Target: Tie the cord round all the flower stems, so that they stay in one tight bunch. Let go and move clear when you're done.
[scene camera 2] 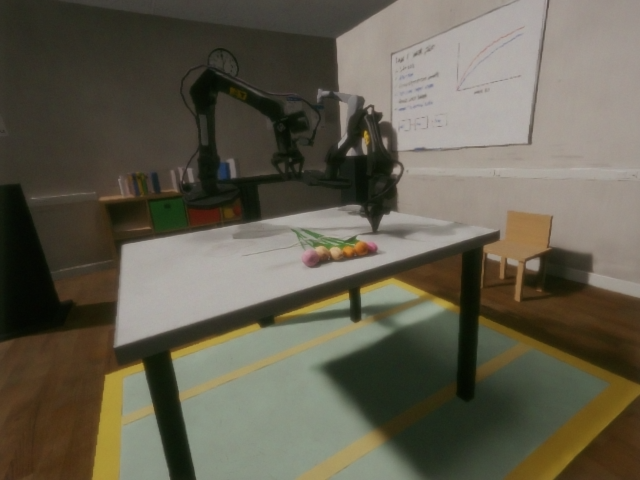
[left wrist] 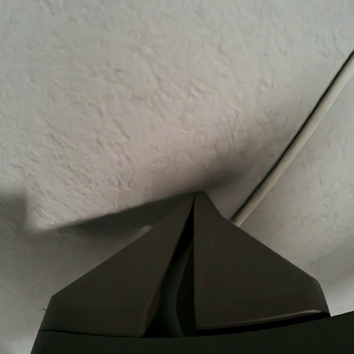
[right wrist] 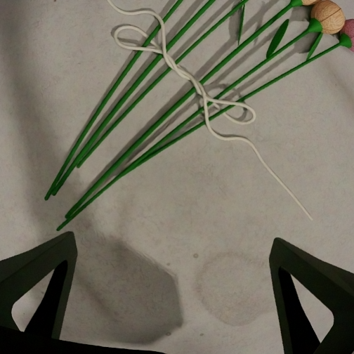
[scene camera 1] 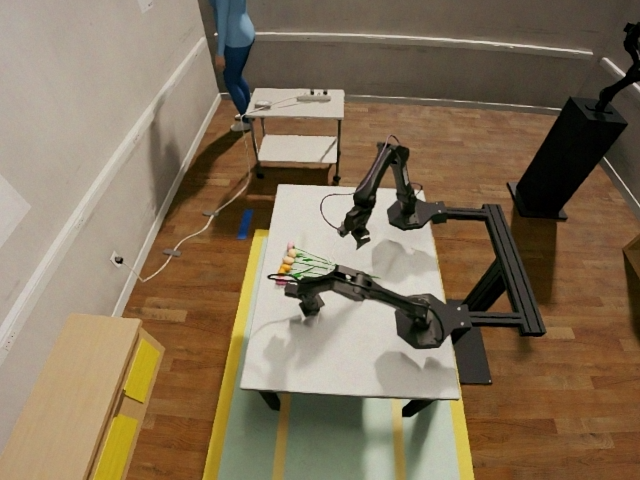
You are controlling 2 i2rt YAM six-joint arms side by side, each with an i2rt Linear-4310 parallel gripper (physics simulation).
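Seen in the pictures: left gripper, fingertip midpoint: [scene camera 2: 375,232] [scene camera 1: 314,314]; right gripper, fingertip midpoint: [scene camera 2: 292,179] [scene camera 1: 351,241]; left arm's base, link origin: [scene camera 2: 330,178] [scene camera 1: 423,320]; right arm's base, link origin: [scene camera 2: 211,193] [scene camera 1: 409,211].
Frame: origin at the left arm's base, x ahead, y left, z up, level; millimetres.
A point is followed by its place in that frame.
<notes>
Several flowers lie fanned out, their green stems [right wrist: 145,130] crossed by a white cord [right wrist: 185,72] [left wrist: 292,145]. In the right wrist view the cord is twisted in the middle, with a loop at either side and a loose end at lower right; the stems are spread apart. The flower heads [scene camera 1: 288,259] {z -146, x 575, y -383 mm} [scene camera 2: 336,253] {z -156, x 601, y -402 mm} lie near the table edge. My left gripper [scene camera 1: 311,316] {z -180, x 440, y -104 mm} [scene camera 2: 375,230] {z -180, x 440, y -104 mm} [left wrist: 198,204] is shut, low over the table beside the bunch. The cord runs behind one finger, which hides its end; no cord shows between the fingertips. My right gripper [scene camera 1: 363,241] {z 46, x 277, y -357 mm} [scene camera 2: 290,176] {z 46, x 277, y -357 mm} [right wrist: 173,247] is open and empty, raised beyond the stem ends.
The white table [scene camera 1: 336,366] {z -185, x 341, y 131 mm} [scene camera 2: 206,289] {z -185, x 530, y -768 mm} carries both arms at its far side in scene camera 2. In scene camera 1 a white trolley [scene camera 1: 338,136] stands behind the table, a person [scene camera 1: 237,56] stands beside it, and a wooden cabinet [scene camera 1: 72,382] is at lower left.
</notes>
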